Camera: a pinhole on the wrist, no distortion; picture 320 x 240 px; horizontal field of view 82.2 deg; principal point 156.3 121.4 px. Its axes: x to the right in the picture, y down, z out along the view. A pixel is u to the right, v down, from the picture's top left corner.
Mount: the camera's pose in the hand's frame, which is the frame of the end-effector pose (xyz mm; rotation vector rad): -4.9 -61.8 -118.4 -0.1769 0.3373 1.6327
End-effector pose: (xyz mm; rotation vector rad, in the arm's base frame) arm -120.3 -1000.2 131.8 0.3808 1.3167 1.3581
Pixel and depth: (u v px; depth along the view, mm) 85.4 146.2 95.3
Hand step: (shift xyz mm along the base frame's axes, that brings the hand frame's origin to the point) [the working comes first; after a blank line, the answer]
In the camera's frame: -36.8 12.9 95.3

20.8 -30.8 -57.9
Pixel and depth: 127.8 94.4 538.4
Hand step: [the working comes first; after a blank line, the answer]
In the camera's frame: -83.7 -79.3 538.4

280.2 306.8 102.5
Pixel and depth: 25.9 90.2 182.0
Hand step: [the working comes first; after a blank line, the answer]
In the camera's frame: -129.4 -31.0 182.0

117.7 52.6 -98.5
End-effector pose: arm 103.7 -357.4 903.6 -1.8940 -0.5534 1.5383
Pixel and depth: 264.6 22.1 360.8
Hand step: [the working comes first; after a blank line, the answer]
In the camera's frame: 213.0 -195.3 360.8

-100.6 -29.6 -344.0
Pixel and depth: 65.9 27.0 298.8
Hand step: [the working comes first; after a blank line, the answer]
In the camera's frame: -147.3 -153.8 298.8

-137.4 233.2 -89.0
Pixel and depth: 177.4 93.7 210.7
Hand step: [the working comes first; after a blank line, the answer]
In the camera's frame: 24.2 -31.8 210.7

-59.3 20.8 -59.9
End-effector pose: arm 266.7 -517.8 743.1 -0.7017 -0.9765 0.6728
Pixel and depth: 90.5 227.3 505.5
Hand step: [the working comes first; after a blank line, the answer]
In the camera's frame: -181.4 291.9 505.5

-478.7 -134.5 125.4
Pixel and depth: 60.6 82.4 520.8
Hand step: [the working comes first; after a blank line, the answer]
In the camera's frame: -271.7 -110.7 520.8

-302.0 146.9 370.5
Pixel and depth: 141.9 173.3 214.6
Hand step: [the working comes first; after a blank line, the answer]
In the camera's frame: -16.8 60.7 214.6

-101.8 -21.0 24.3
